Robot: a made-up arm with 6 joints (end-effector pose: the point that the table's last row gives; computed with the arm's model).
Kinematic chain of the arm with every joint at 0, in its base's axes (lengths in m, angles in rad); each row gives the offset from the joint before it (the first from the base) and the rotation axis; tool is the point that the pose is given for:
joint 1: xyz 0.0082 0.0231 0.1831 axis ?
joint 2: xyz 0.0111 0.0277 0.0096 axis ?
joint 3: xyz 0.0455 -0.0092 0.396 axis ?
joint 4: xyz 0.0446 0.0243 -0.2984 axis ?
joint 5: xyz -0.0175 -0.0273 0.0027 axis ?
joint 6: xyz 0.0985 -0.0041 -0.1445 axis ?
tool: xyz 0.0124 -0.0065 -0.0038
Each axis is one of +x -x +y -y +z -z.
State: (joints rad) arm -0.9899 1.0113 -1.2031 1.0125 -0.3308 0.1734
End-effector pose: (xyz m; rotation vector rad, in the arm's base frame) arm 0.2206 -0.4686 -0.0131 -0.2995 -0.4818 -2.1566
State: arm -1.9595 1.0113 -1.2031 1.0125 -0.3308 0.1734
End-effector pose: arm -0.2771 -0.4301 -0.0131 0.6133 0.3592 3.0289
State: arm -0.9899 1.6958 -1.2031 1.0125 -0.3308 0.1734
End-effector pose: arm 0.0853 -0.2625 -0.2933 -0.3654 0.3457 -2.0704
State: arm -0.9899 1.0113 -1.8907 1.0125 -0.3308 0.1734
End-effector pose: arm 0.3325 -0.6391 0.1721 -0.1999 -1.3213 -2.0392
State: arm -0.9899 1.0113 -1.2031 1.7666 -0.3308 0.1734
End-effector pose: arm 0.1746 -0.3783 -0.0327 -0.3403 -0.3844 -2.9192
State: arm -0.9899 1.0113 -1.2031 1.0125 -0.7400 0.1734
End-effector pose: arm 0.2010 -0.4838 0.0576 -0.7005 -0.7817 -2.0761
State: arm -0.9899 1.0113 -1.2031 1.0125 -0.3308 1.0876
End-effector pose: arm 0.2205 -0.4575 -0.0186 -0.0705 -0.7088 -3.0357
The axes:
joint 1: +z
joint 2: +y
joint 3: +y
joint 4: -z
joint 5: +y
joint 6: -z

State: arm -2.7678 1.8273 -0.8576 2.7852 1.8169 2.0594
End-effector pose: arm -0.1379 -0.1882 -0.3128 -1.0115 -0.0536 -1.4920
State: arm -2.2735 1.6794 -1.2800 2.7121 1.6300 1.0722
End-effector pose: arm -0.1428 -0.3957 -0.3212 -1.2151 0.3627 0.0656
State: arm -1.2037 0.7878 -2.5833 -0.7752 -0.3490 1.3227
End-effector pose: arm 0.3423 -0.5767 0.6891 -0.5084 -2.0870 -0.8487
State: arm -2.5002 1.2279 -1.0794 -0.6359 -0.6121 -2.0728
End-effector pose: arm -0.3371 -0.3805 -0.0994 -0.4873 0.1125 0.1773
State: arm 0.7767 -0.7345 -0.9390 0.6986 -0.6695 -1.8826
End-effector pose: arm 0.1365 0.0517 0.7030 -0.8037 -2.1034 0.7233
